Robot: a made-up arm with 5 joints.
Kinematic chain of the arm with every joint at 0, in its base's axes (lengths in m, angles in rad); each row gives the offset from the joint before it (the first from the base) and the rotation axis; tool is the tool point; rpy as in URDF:
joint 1: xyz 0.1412 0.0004 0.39 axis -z
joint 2: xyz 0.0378 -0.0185 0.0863 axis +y
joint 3: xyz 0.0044 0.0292 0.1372 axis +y
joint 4: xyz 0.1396 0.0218 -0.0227 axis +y
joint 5: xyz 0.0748 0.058 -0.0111 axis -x
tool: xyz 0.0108 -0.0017 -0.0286 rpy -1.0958 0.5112 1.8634
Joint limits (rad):
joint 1: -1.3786..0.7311
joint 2: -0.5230..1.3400
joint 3: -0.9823..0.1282
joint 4: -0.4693..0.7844
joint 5: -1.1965..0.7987
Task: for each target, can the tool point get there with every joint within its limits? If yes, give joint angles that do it. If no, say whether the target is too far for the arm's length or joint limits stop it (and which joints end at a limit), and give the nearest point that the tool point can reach.
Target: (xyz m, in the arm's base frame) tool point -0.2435 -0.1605 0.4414
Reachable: no: joint limits stop it (at a limit: joint 1, joint 2, joint 3, joint 4) | nearest point 0.0516 0.1031 0.3172 | short by 0.415 m
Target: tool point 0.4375 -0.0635 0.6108
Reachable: yes | joints 0.4622 0.1539 -0.4520 0.1229 0.5166
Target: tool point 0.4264 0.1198 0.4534
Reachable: yes | joints -0.0560 0.5154 -0.1839 0.1672 -0.5188
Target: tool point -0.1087 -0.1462 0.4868
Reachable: no: joint limits stop it (at a limit: joint 1, joint 2, joint 3, joint 4) | nearest point 0.0580 0.0987 0.3197 | short by 0.340 m
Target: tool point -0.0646 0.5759 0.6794
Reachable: no: too far | nearest point 0.0957 0.3766 0.6107 | short by 0.265 m
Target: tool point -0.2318 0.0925 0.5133
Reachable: no: joint limits stop it (at a limit: joint 1, joint 2, joint 3, joint 4, joint 5) | nearest point 0.0614 0.2004 0.5762 | short by 0.319 m
